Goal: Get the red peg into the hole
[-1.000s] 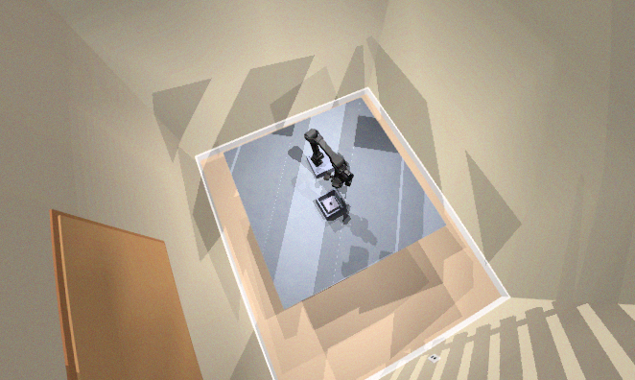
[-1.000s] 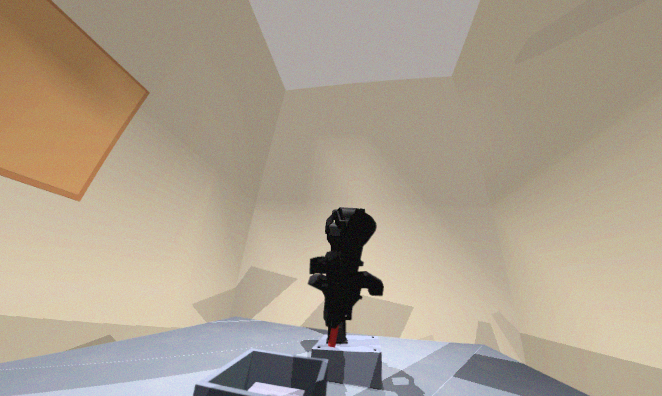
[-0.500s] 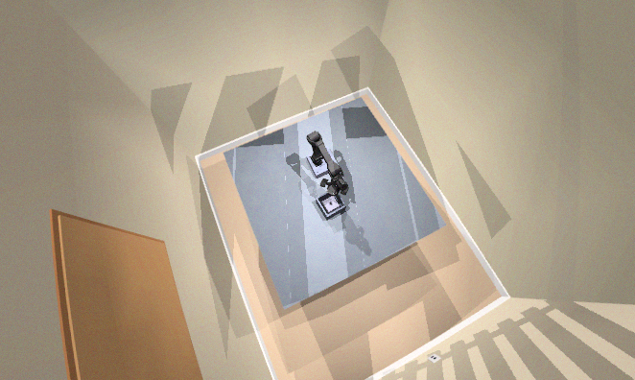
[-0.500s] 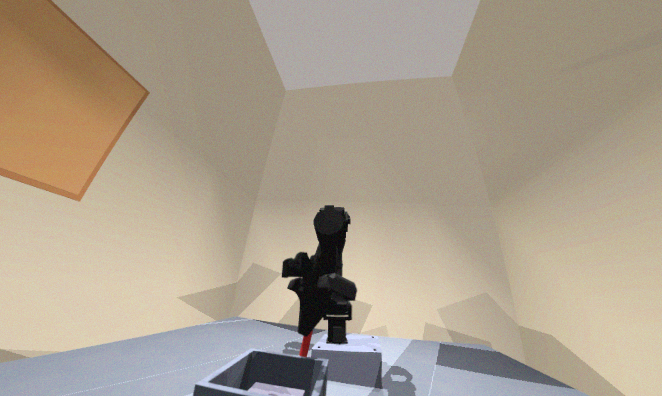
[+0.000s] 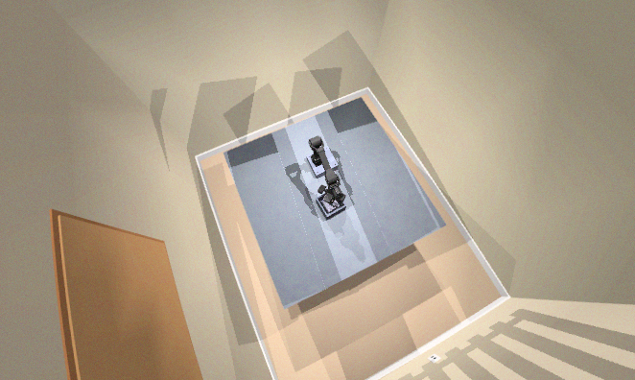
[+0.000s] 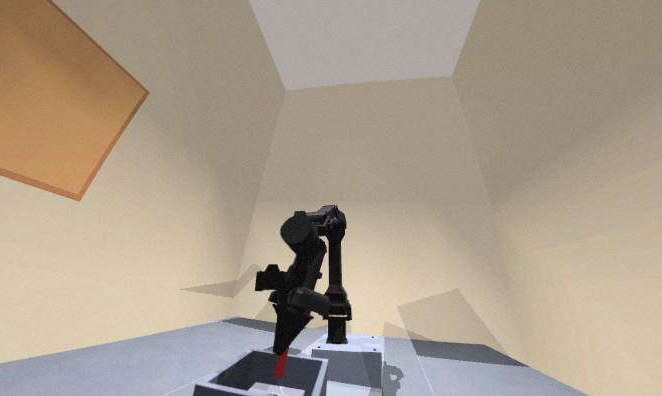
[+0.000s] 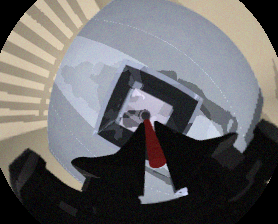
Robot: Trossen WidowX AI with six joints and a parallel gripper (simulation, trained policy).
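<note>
Now: the red peg 10 mm to the left of my gripper tip, 10 mm behind it and 10 mm above it. From my gripper tip the other things lie so: dark box (90 mm below); then pale plate (70 mm below).
</note>
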